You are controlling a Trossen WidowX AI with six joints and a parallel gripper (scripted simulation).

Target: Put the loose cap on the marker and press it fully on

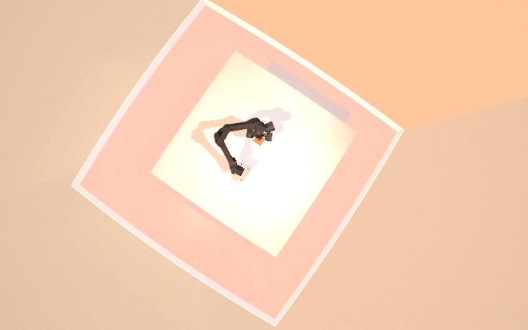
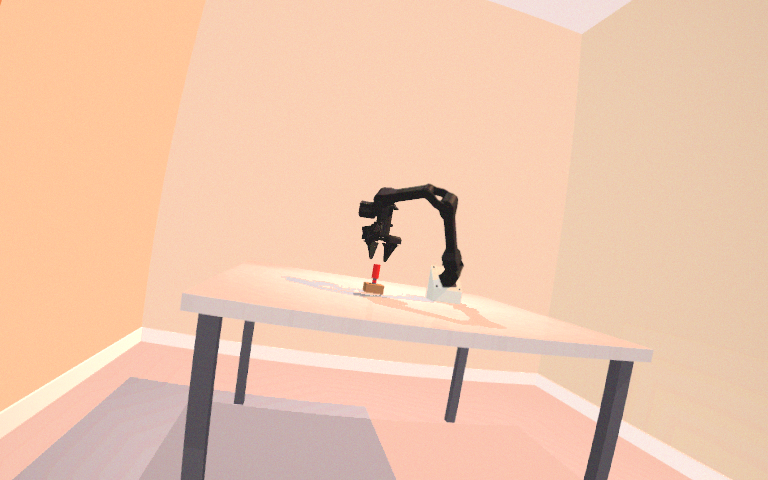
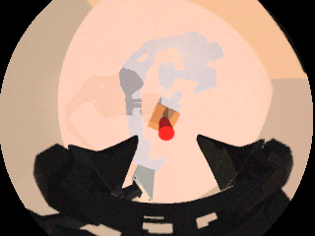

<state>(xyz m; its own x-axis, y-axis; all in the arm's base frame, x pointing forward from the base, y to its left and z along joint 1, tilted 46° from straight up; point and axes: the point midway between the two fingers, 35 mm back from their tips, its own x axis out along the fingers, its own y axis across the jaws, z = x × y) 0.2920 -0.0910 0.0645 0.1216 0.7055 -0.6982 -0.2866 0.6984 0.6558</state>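
Now: gripper tip 4 cm above the red cap. The rest, counted from my gripper tip: holder block: 11 cm below.
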